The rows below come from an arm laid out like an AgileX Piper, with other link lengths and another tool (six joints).
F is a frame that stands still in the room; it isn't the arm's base.
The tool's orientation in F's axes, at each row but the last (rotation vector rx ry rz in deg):
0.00, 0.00, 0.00
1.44, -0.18, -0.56
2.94, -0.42, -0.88
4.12, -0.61, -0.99
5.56, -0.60, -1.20
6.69, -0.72, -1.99
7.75, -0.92, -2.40
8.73, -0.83, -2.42
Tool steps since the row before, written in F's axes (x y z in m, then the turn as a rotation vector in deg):
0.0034, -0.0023, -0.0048, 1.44, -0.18, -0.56
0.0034, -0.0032, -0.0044, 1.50, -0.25, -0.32
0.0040, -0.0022, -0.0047, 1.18, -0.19, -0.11
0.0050, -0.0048, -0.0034, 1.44, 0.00, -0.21
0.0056, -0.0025, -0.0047, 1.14, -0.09, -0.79
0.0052, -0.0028, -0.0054, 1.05, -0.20, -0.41
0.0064, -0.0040, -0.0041, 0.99, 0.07, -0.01
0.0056, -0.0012, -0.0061, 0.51, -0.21, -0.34
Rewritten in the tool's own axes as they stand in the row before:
0.0034, -0.0023, -0.0048, 1.44, -0.18, -0.56
0.0034, -0.0033, -0.0043, 1.50, -0.24, -0.32
0.0040, -0.0024, -0.0046, 1.18, -0.18, -0.11
0.0050, -0.0049, -0.0031, 1.44, 0.01, -0.23
0.0056, -0.0028, -0.0045, 1.13, -0.14, -0.79
0.0052, -0.0032, -0.0051, 1.05, -0.21, -0.40
0.0065, -0.0043, -0.0036, 0.99, 0.11, -0.04
0.0056, -0.0019, -0.0059, 0.51, -0.24, -0.31

